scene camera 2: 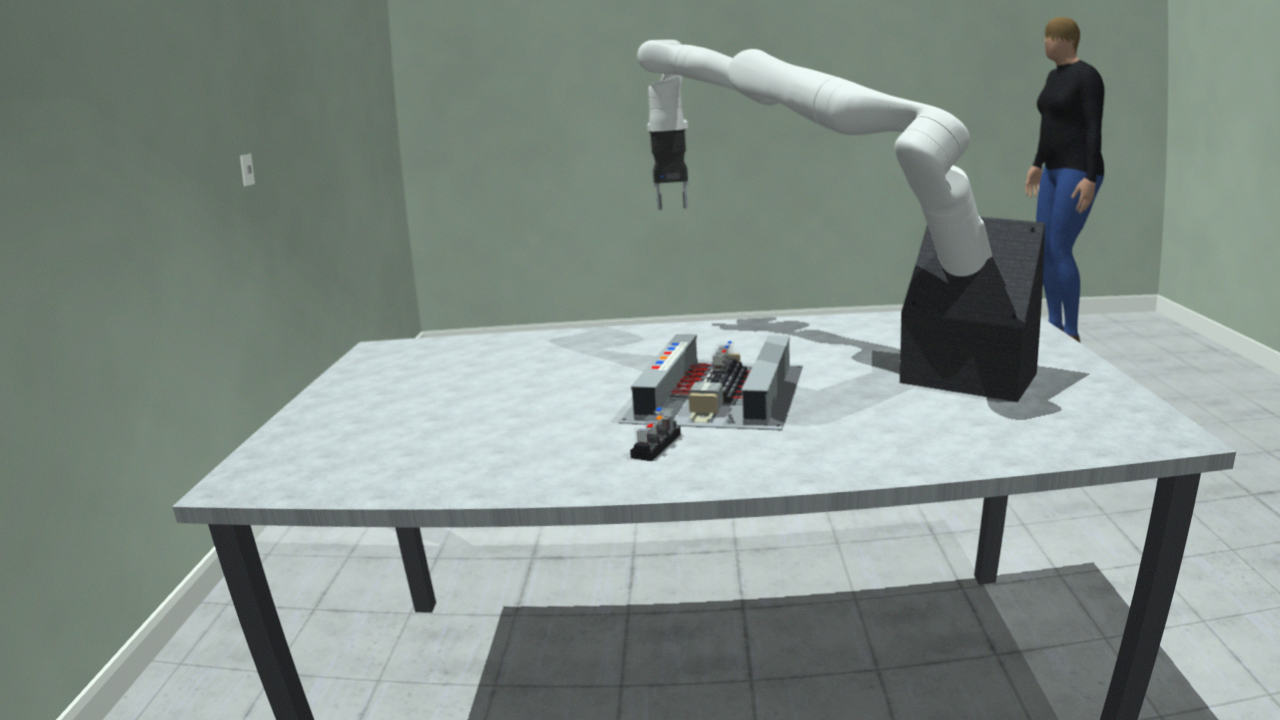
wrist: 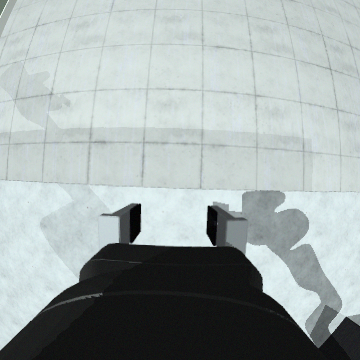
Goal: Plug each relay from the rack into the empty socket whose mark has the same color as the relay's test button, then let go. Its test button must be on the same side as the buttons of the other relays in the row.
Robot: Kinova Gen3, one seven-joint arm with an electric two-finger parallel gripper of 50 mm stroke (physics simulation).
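Seen in the pictures: gripper, fingertip midpoint: (scene camera 2: 672,208) (wrist: 173,218); arm's base at its link origin: (scene camera 2: 963,255).
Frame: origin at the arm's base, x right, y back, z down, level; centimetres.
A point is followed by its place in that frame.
Note:
The black rack (scene camera 2: 643,452) {x -34.5, y -55.6, z 21.3 cm} stands on the table in front of the panel and holds several small relays (scene camera 2: 659,431) {x -30.8, y -53.5, z 19.5 cm} with red, orange and blue buttons on top. The row of sockets (scene camera 2: 735,380) {x -5.1, y -42.7, z 20.7 cm} lies between two grey ducts on the panel (scene camera 2: 733,424) {x -22.0, y -42.7, z 22.2 cm}, with some relays in the row. Coloured marks (scene camera 2: 666,356) {x -3.7, y -54.9, z 16.4 cm} in blue, red and orange run along the top of the left duct. My gripper (scene camera 2: 672,198) {x 40.0, y -56.4, z -4.4 cm} (wrist: 173,218) {x 40.0, y -56.4, z -4.4 cm} is open and empty, pointing down high above the table behind the panel. Rack and sockets do not show in the wrist view. Socket details are too small to tell.
The left duct (scene camera 2: 644,390) {x -19.7, y -57.0, z 16.9 cm} and right duct (scene camera 2: 767,380) {x -18.2, y -37.1, z 16.3 cm} rise on both sides of the socket row. A tan block (scene camera 2: 704,400) {x -18.5, y -47.4, z 19.4 cm} is at the row's front end. The arm's black base (scene camera 2: 968,353) {x -10.6, y -1.3, z 15.1 cm} stands on the table (scene camera 2: 429,447) {x -29.7, y -91.6, z 22.6 cm} at the right. A person (scene camera 2: 1069,116) stands behind it.

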